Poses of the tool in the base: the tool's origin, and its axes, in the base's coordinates. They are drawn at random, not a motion.
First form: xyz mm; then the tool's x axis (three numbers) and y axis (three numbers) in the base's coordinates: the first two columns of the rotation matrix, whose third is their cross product.
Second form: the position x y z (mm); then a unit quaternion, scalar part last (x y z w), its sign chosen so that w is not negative. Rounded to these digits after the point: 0 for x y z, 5 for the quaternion.
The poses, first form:
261 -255 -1 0.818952 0.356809 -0.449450 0.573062 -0.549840 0.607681
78 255 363 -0.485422 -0.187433 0.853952 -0.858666 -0.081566 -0.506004
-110 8 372 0.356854 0.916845 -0.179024 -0.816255 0.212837 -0.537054
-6 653 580 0.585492 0.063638 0.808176 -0.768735 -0.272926 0.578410
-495 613 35 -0.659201 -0.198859 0.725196 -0.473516 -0.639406 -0.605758
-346 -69 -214 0.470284 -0.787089 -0.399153 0.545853 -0.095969 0.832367
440 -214 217 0.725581 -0.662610 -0.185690 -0.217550 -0.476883 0.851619
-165 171 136 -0.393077 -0.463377 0.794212 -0.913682 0.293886 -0.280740
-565 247 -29 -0.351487 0.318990 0.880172 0.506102 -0.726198 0.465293
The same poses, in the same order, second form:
261 -255 -1 0.86942 0.26738 -0.13795 0.39190
78 255 363 0.42352 -0.61750 0.60117 0.27913
-110 8 372 -0.28270 -0.08895 0.56005 0.77363
-6 653 580 0.70166 -0.25123 0.37966 0.54811
-495 613 35 0.40400 -0.41607 0.81024 0.08475
-346 -69 -214 0.54354 -0.11096 -0.50254 0.66310
440 -214 217 0.82046 -0.26819 -0.25551 0.43547
-165 171 136 0.46150 -0.74597 0.37426 0.30079
-565 247 -29 -0.56588 -0.36451 -0.73680 0.06349

